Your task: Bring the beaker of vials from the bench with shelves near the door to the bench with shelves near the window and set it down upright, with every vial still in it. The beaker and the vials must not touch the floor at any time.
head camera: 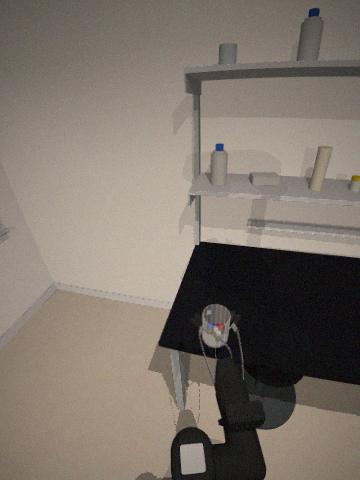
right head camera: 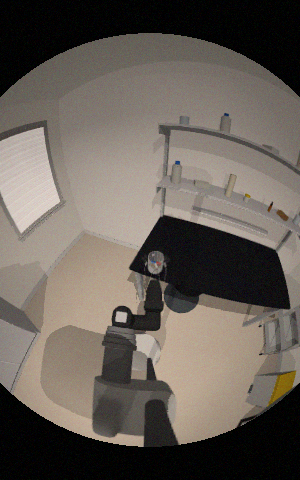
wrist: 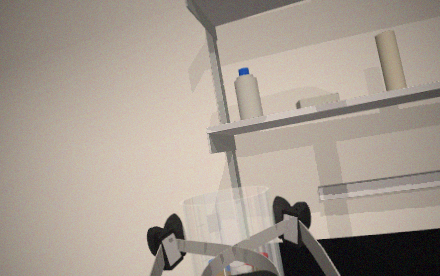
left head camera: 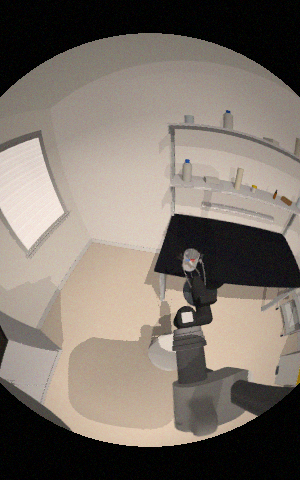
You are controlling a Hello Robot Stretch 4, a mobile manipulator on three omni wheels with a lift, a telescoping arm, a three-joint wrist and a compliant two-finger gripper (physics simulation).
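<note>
A clear beaker (head camera: 216, 315) (left head camera: 190, 254) (right head camera: 155, 257) (wrist: 227, 220) is upright between my fingertips. Several vials (head camera: 216, 329) (right head camera: 155, 263) with blue, red and white tops stand low inside it; their exact number is hard to tell. My gripper (head camera: 216, 321) (left head camera: 190, 260) (right head camera: 156, 262) (wrist: 228, 221) is shut on the beaker, with a dark pad on each side. In the head views the beaker appears over the front left part of the black bench top (head camera: 285, 305) (left head camera: 250, 255) (right head camera: 235, 270) (wrist: 390, 257). Whether its base touches the top cannot be told.
A shelf (head camera: 240, 192) (wrist: 280, 121) behind the bench holds a blue-capped bottle (head camera: 219, 167) (wrist: 248, 97), a box (head camera: 265, 178) and a tan cylinder (head camera: 321, 167) (wrist: 391, 60). A stool (head camera: 275, 405) (right head camera: 181, 300) stands under the front edge. A window (left head camera: 32, 195) (right head camera: 29, 180) is at the left.
</note>
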